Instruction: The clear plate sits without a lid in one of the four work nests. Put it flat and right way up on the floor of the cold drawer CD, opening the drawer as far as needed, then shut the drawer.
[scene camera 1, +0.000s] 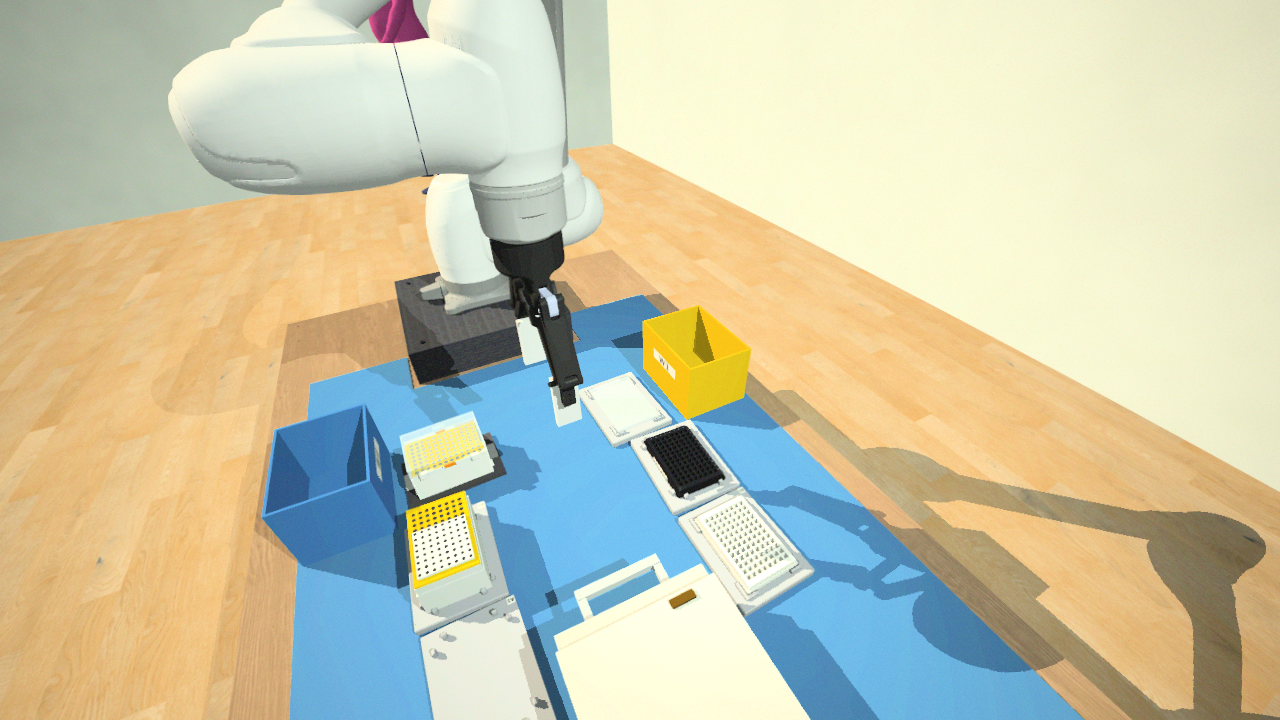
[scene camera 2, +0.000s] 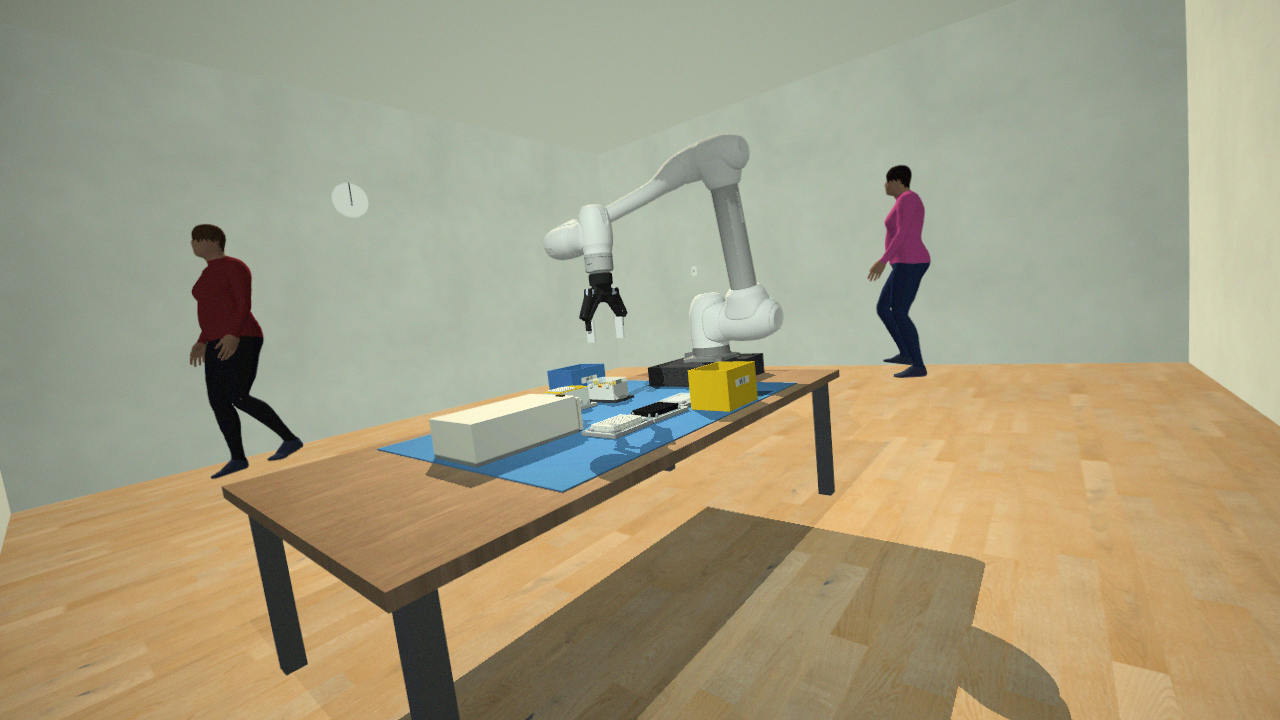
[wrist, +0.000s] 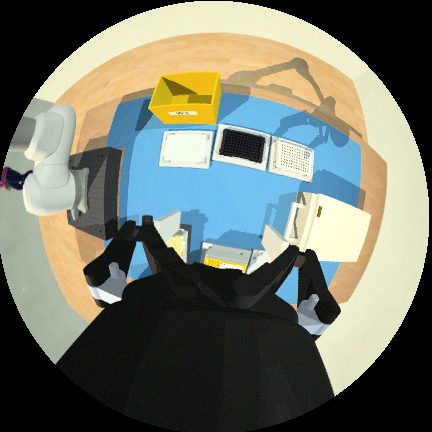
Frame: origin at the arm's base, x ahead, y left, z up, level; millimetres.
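Seen in the pictures: gripper, fingertip midpoint: (scene camera 1: 550, 388) (scene camera 2: 606, 339) (wrist: 221, 226); arm's base, origin of the base link: (scene camera 1: 479, 288) (scene camera 2: 712, 359) (wrist: 77, 188).
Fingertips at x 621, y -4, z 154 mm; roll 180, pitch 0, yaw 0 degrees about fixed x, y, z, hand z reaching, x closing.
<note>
Pixels of each thing's middle, then the offset from my fingertips to it. "spot": a spot on its surface instead.
- pale plate with open wells, body centre: (scene camera 1: 744, 540) (scene camera 2: 617, 422) (wrist: 294, 158) 192 mm left, 200 mm ahead, 212 mm down
- cream drawer unit, body centre: (scene camera 2: 507, 425) (wrist: 335, 230) 4 mm right, 415 mm ahead, 178 mm down
- black plate, body centre: (scene camera 1: 682, 458) (scene camera 2: 655, 409) (wrist: 242, 144) 194 mm left, 28 mm ahead, 212 mm down
- bare nest, surface spot: (scene camera 1: 624, 408) (wrist: 189, 148) spot: 160 mm left, 127 mm back, 211 mm down
- yellow bin, body centre: (scene camera 1: 693, 359) (scene camera 2: 723, 385) (wrist: 187, 97) 325 mm left, 152 mm back, 171 mm down
- blue bin, body centre: (scene camera 1: 335, 479) (scene camera 2: 577, 382) 322 mm right, 151 mm back, 171 mm down
- tip box, body centre: (scene camera 1: 448, 455) (wrist: 171, 248) (scene camera 2: 607, 389) 157 mm right, 143 mm back, 192 mm down
- yellow-topped rack, body centre: (scene camera 1: 446, 547) (wrist: 223, 267) (scene camera 2: 567, 397) 187 mm right, 33 mm ahead, 187 mm down
- grey pegged plate, body centre: (scene camera 1: 484, 678) (wrist: 270, 266) 182 mm right, 203 mm ahead, 220 mm down
A pale plate with open wells (scene camera 1: 747, 541) (scene camera 2: 617, 424) (wrist: 292, 157), which looks like the clear plate, sits flat and lidless in the nest (scene camera 1: 780, 586) nearest the cold drawer unit. The cream drawer unit (scene camera 1: 671, 662) (scene camera 2: 510, 425) (wrist: 340, 230) stands at the near end of the mat; its front looks shut, and its inside is hidden. Its white handle (scene camera 1: 617, 574) (wrist: 291, 220) faces the robot base. My gripper (scene camera 1: 548, 376) (scene camera 2: 605, 331) (wrist: 221, 226) is open and empty, fingers pointing down, high above the mat and well away from plate and handle.
A black plate (scene camera 1: 684, 458) (wrist: 243, 145) and a bare nest (scene camera 1: 624, 408) (wrist: 186, 149) continue the plate's row. A yellow bin (scene camera 1: 716, 394) (scene camera 2: 716, 389) stands beyond. Opposite are a blue bin (scene camera 1: 331, 519), a tip box (scene camera 1: 447, 465), a yellow-topped rack (scene camera 1: 443, 541) and a grey pegged plate (scene camera 1: 483, 667).
</note>
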